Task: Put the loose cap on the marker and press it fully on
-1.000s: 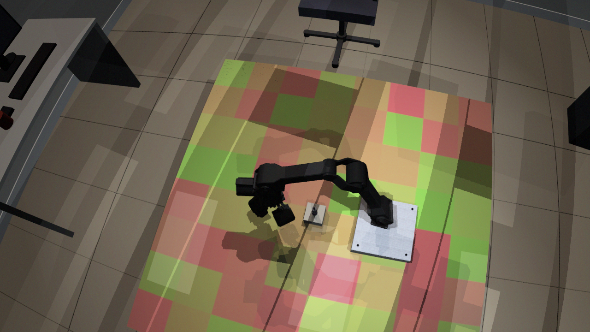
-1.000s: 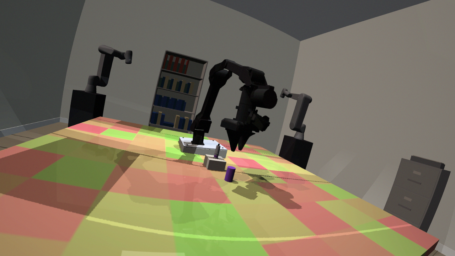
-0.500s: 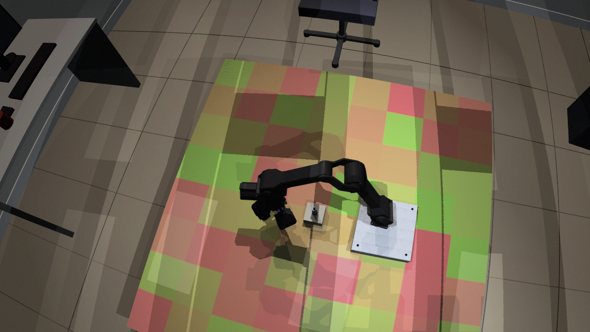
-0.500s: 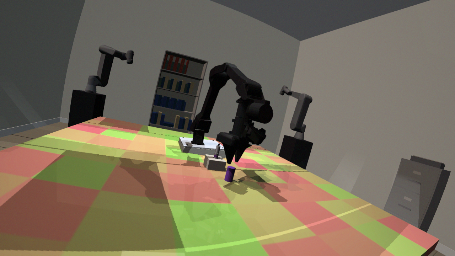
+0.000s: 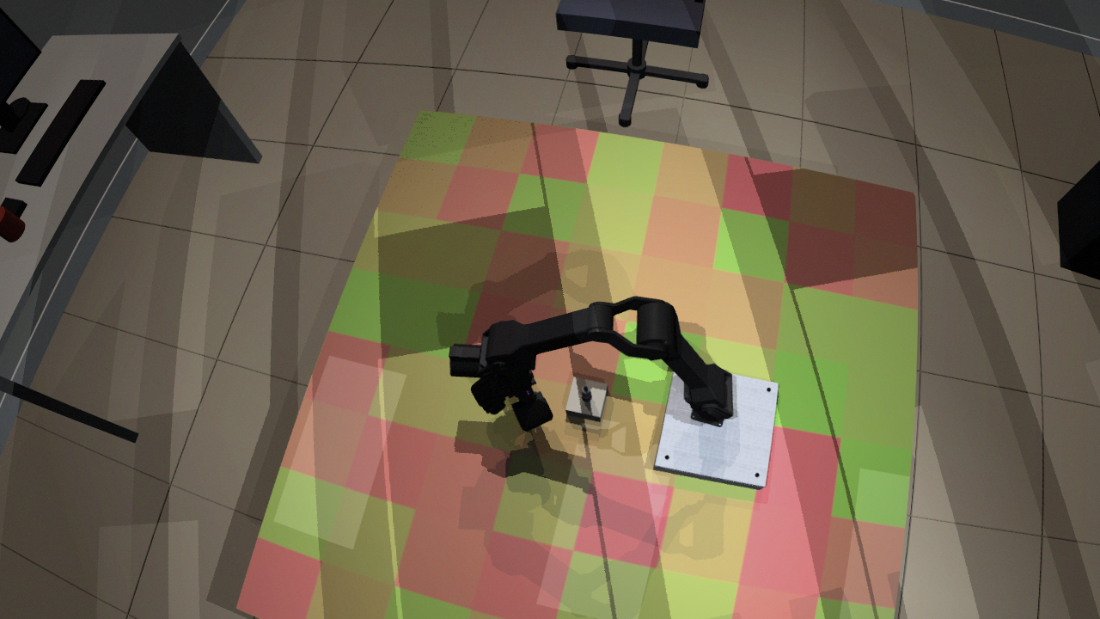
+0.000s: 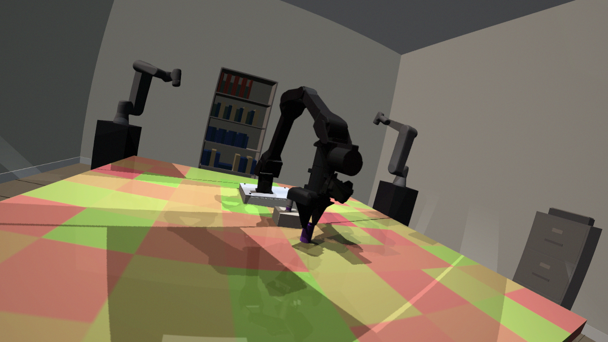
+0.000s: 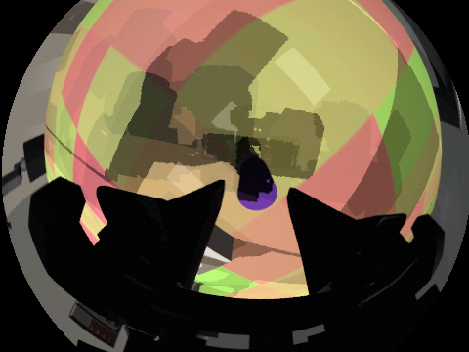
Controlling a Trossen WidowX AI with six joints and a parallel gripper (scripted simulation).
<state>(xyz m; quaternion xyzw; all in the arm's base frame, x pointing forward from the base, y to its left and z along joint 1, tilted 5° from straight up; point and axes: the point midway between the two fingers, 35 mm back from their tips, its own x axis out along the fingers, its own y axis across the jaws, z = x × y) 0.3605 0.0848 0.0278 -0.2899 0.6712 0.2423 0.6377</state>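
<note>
Now: gripper tip 2 cm above the purple cap. From my gripper tip the other things lie so: grey holder block 12 cm behind, 3 cm to the right, 2 cm below.
</note>
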